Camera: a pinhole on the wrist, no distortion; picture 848 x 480 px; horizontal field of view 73.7 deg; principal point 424.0 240.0 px. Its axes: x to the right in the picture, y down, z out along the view. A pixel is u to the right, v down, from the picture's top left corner.
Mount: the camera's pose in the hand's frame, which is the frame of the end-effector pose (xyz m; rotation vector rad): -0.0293 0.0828 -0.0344 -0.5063 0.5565 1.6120
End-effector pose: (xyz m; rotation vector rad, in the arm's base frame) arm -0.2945 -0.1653 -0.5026 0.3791 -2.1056 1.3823
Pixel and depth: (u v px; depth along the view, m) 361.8 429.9 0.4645
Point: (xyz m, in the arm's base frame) -0.4367 -0.3815 -0.9548
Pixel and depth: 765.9 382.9 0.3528
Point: -0.4618 -0.0880 -0.9625
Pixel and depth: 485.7 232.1 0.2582
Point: -0.4585 -0.1920 -0.7601
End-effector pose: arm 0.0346 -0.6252 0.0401 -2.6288 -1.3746 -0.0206
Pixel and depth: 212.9 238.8 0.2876
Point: 0.1514 -0.6981 -0.2413
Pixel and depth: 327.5 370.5 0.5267
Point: 0.1907 -0.8543 -0.4568
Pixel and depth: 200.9 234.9 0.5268
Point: 0.1998 -0.6862 -0.4959
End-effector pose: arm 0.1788 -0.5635 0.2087 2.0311 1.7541 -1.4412
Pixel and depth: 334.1 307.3 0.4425
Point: 0.2222 -0.9361 -0.0794
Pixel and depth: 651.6 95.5 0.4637
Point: 0.4800 -0.8172 -0.2024
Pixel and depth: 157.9 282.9 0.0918
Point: 0.2307 -0.6611 0.1444
